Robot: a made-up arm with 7 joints.
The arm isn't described. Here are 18 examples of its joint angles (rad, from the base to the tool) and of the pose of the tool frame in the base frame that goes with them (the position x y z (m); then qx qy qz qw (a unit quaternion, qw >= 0)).
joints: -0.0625 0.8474 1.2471 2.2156 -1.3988 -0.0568 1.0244
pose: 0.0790 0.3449 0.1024 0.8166 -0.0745 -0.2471 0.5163
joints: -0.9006 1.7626 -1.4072 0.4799 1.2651 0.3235 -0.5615
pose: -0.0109 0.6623 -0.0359 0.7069 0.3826 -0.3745 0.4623
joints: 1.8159 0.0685 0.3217 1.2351 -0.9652 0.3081 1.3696
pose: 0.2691 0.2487 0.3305 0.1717 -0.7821 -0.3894 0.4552
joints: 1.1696 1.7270 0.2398 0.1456 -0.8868 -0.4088 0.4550
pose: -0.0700 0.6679 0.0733 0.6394 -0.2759 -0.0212 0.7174
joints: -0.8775 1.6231 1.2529 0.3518 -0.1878 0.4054 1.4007
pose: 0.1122 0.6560 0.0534 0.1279 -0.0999 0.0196 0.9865
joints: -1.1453 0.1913 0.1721 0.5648 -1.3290 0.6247 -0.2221
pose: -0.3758 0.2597 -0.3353 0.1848 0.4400 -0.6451 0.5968
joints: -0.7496 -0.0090 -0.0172 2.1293 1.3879 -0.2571 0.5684
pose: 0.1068 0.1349 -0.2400 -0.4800 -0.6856 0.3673 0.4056
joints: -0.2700 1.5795 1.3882 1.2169 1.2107 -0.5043 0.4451
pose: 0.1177 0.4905 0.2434 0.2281 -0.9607 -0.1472 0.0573
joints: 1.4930 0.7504 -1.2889 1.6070 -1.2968 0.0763 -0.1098
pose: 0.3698 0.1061 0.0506 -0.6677 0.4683 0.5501 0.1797
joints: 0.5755 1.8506 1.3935 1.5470 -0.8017 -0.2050 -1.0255
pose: -0.1437 0.3132 0.3139 -0.7039 0.2394 -0.1841 0.6429
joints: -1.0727 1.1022 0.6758 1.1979 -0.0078 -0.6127 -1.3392
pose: 0.0871 0.5342 -0.1884 0.6954 -0.6360 -0.0790 0.3249
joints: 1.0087 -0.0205 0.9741 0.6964 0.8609 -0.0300 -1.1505
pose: 0.4572 0.2815 -0.1666 -0.1058 -0.1170 0.8722 0.4629
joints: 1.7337 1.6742 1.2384 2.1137 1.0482 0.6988 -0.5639
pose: -0.2502 0.2224 0.0396 -0.2716 0.7769 -0.3025 0.4808
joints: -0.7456 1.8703 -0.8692 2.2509 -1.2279 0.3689 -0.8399
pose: 0.0103 0.2614 -0.1996 0.1290 -0.5721 -0.8068 0.0719
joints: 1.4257 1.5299 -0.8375 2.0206 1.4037 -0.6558 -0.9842
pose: 0.2186 0.2622 0.1417 -0.0478 -0.9456 0.2674 0.1789
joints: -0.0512 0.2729 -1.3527 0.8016 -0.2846 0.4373 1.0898
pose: 0.0192 0.0694 -0.4910 -0.3338 0.3074 -0.6555 0.6037
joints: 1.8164 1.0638 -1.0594 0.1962 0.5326 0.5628 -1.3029
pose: 0.2858 0.5829 0.0997 0.7667 -0.1741 0.5104 0.3484
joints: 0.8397 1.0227 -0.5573 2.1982 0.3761 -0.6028 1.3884
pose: 0.2419 0.1504 0.0461 0.0584 0.4089 0.9093 0.0501
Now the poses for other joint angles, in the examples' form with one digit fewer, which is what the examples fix.
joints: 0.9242 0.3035 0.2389 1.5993 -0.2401 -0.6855 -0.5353
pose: 0.338 0.278 0.092 -0.264 0.940 -0.183 0.110
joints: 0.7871 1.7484 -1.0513 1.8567 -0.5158 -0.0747 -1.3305
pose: 0.240 0.353 -0.047 -0.577 0.724 0.377 0.041
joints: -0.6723 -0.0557 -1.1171 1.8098 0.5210 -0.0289 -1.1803
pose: -0.012 -0.119 -0.210 -0.110 -0.250 0.224 0.936
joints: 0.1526 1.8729 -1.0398 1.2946 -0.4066 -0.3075 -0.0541
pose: 0.157 0.527 -0.104 0.323 -0.054 -0.800 0.503
